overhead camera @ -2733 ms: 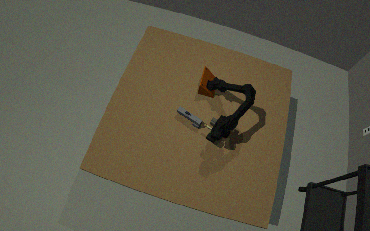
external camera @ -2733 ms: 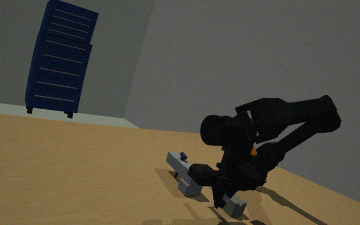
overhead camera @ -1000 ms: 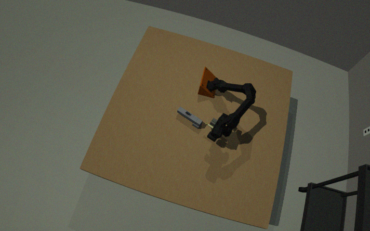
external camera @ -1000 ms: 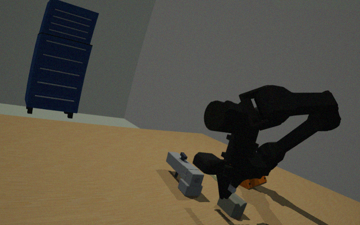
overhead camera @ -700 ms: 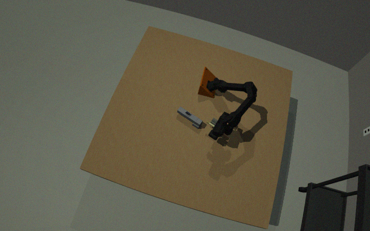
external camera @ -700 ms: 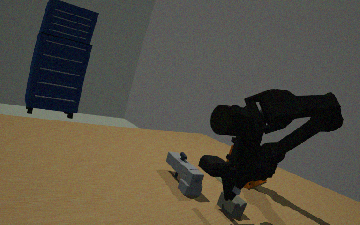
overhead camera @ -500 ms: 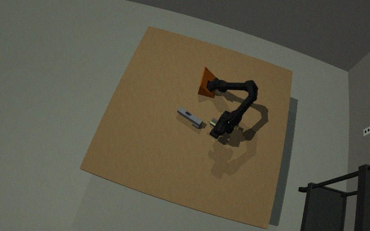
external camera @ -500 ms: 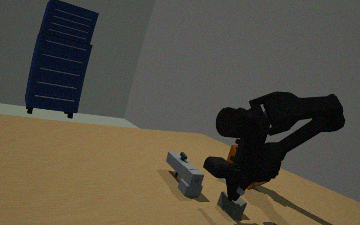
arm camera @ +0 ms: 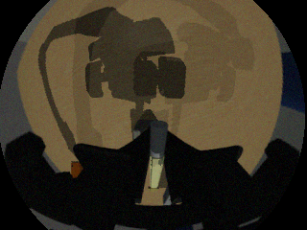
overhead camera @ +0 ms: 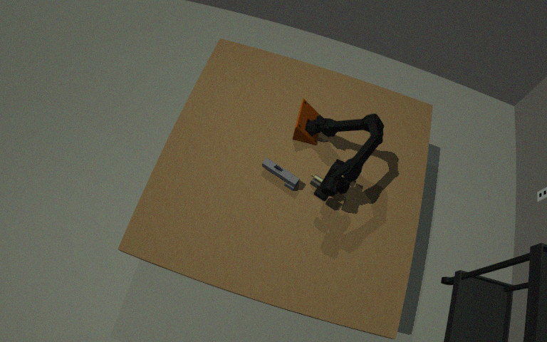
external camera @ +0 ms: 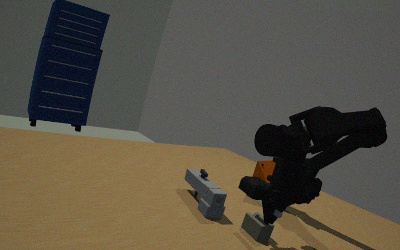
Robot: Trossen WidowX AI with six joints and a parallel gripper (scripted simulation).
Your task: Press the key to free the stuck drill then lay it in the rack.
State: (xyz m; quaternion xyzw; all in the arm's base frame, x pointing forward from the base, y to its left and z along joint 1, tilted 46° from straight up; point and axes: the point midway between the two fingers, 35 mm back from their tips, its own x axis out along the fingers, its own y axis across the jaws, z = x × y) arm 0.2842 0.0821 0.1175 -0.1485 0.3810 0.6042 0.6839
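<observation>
The drill is 1 cm behind my gripper tip, 4 cm to the right of it and 3 cm above it. From my gripper tip the other things lie so: dark blue key 2 cm behind, 24 cm to the right; then grey holder block 1 cm behind, 22 cm to the right, 1 cm below; then grey rack 3 cm behind, 4 cm to the right, 3 cm below.
</observation>
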